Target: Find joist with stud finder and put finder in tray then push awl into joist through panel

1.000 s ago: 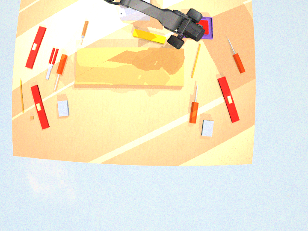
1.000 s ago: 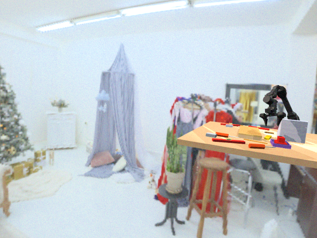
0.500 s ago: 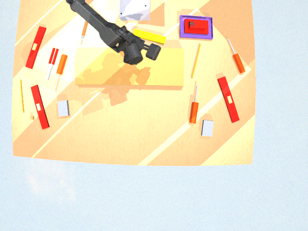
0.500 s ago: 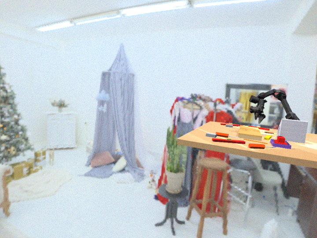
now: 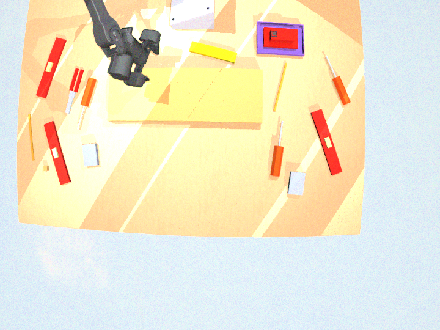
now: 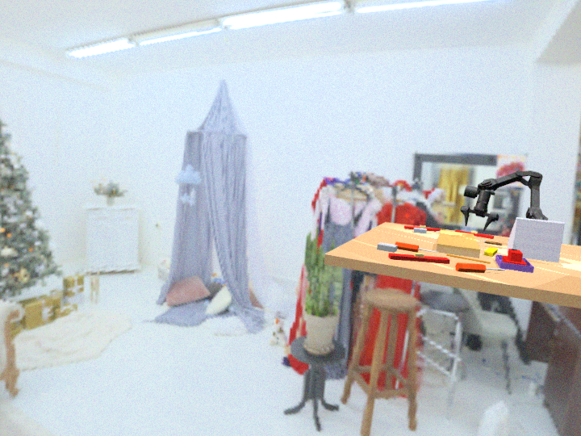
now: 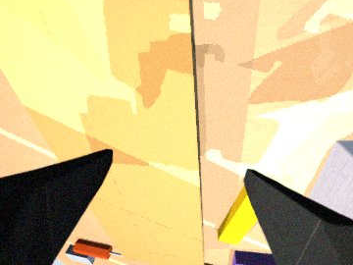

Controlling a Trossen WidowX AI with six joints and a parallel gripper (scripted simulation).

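Now: the awl 90 mm behind my gripper tip, 140 mm to the right of it and 80 mm below it. From my gripper tip the other things lie so: red stud finder 120 mm behind, 420 mm to the left, 40 mm below; then yellow block 60 mm behind, 200 mm to the left, 80 mm below; then red two-handled tool 50 mm ahead, 320 mm to the right, 80 mm below.
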